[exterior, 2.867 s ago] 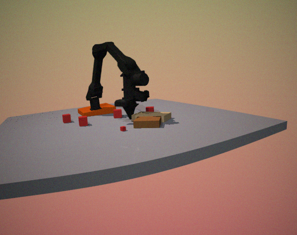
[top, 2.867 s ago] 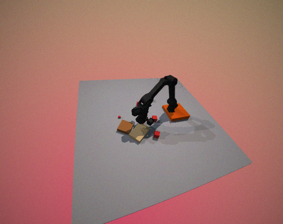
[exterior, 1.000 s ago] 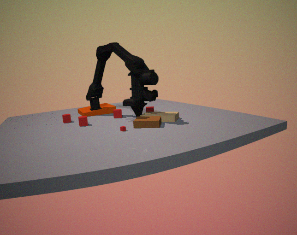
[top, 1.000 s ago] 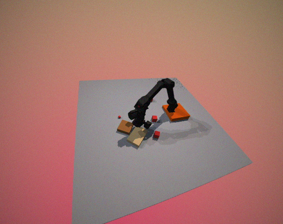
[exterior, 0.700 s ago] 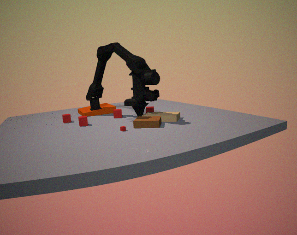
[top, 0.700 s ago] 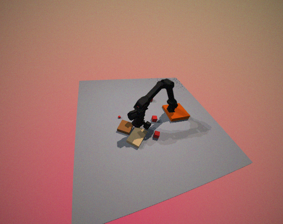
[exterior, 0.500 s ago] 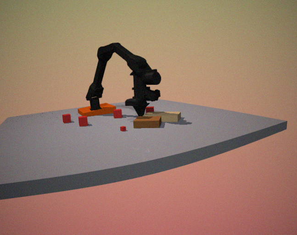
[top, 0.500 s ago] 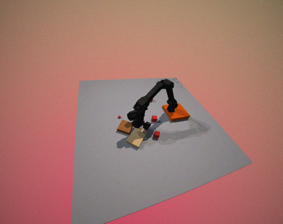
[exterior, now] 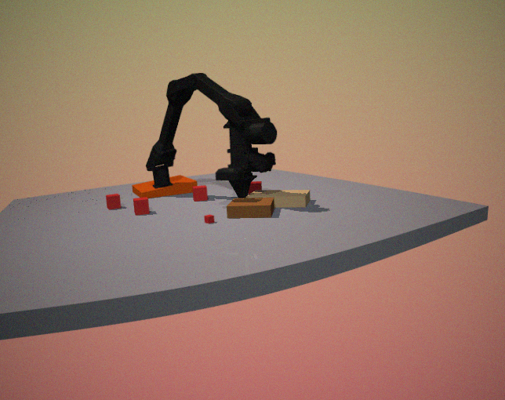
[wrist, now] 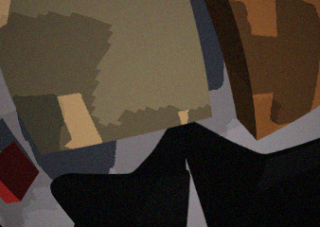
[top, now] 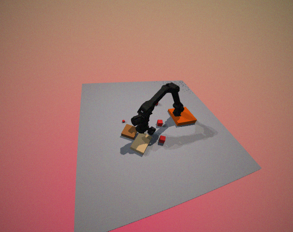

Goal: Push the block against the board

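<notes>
My gripper tip is now 10 cm short of the square block, 2 cm to the left of it and 1 cm below it. The rest, counted from my gripper tip: board 3 cm ahead, 9 cm to the left, 1 cm above; tiny red cube 13 cm ahead, 14 cm to the right.
</notes>
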